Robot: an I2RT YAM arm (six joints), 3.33 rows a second.
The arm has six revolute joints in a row. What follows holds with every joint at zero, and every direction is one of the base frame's. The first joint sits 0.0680 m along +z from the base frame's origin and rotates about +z. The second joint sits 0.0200 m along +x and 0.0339 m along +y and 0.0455 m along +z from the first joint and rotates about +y. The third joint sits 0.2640 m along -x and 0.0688 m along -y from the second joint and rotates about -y. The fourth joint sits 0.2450 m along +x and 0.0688 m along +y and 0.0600 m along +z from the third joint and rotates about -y. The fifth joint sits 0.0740 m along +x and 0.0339 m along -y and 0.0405 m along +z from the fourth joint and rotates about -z. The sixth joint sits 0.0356 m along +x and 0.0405 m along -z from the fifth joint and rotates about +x. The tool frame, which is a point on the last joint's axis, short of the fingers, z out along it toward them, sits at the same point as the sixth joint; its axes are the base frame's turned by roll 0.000, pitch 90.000 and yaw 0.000 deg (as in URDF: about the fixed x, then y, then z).
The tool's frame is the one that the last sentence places.
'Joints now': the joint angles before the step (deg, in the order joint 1, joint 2, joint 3, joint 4, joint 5, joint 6). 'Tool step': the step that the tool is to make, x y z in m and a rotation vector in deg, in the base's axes. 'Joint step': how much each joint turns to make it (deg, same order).
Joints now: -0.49, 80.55, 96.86, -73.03, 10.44, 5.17
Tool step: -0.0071, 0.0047, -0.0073, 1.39, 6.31, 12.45
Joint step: 0.00, 0.00, -0.47, -4.70, -7.52, -10.08
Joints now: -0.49, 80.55, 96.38, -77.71, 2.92, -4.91
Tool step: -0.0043, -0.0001, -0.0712, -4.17, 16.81, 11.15
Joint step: 0.00, 0.01, -14.90, -1.29, 0.24, -11.92
